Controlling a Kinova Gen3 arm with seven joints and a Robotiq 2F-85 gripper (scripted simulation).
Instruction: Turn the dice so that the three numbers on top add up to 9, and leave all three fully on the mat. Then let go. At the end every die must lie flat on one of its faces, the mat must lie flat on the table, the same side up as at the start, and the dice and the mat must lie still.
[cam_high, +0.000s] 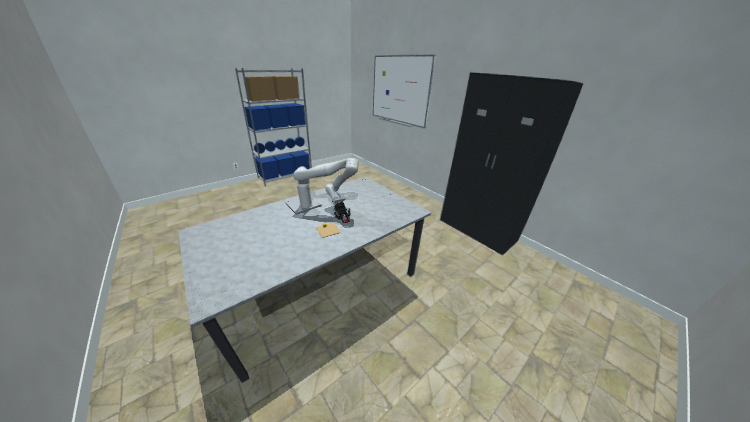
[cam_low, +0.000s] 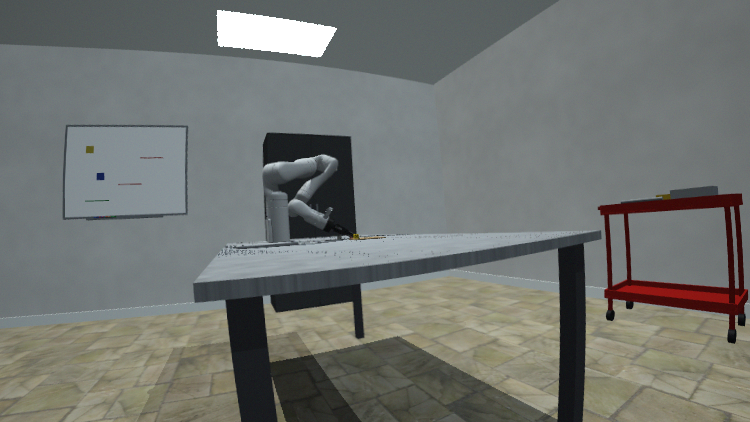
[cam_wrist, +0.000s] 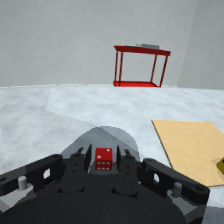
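Now: the red die 1 cm ahead of my hand and 1 cm below it. Also, from my hand: tan mat: 16 cm to the right, 2 cm below; then yellow die: 5 cm behind, 16 cm to the right, 1 cm below; then white die: 7 cm behind, 1 cm to the right, 1 cm below.
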